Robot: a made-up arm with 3 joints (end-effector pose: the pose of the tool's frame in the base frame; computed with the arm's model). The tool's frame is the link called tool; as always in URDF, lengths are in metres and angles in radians.
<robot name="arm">
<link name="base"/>
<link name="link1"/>
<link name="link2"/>
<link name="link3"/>
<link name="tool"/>
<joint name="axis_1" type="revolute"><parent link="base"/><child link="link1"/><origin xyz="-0.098 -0.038 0.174"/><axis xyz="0 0 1"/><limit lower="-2.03" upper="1.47"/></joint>
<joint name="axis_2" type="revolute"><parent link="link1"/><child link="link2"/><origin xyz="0.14 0.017 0.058" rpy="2.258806 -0.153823 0.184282"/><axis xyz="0 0 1"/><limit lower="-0.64" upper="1.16"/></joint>
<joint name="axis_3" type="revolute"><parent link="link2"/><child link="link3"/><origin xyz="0.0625 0.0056 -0.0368" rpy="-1.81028 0 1.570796"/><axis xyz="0 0 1"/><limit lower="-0.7" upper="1.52"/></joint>
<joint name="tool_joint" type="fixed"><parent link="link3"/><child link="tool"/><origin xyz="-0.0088 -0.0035 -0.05" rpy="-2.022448 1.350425 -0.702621"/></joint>
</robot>
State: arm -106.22 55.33 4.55
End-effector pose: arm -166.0 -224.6 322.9 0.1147 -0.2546 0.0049 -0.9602
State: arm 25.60 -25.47 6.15
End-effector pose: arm 74.3 135.8 222.0 0.8617 -0.4251 0.0132 0.2766
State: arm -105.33 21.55 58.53
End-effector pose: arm -141.7 -267.8 290.6 0.1882 -0.4430 0.5097 -0.7131
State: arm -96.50 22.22 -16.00
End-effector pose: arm -96.0 -275.2 292.3 0.4572 -0.1303 0.0186 -0.8796
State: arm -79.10 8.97 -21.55
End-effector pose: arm -6.5 -266.1 274.8 0.6570 -0.0807 0.0487 -0.7480
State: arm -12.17 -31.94 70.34
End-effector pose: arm 142.7 -8.2 216.4 0.5677 -0.8150 0.0178 0.1148
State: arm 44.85 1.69 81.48
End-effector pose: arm 44.1 161.8 267.0 0.5231 -0.7590 -0.3746 0.1002
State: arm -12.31 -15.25 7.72
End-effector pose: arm 149.3 -18.7 236.9 0.9083 -0.3931 0.1081 -0.0940
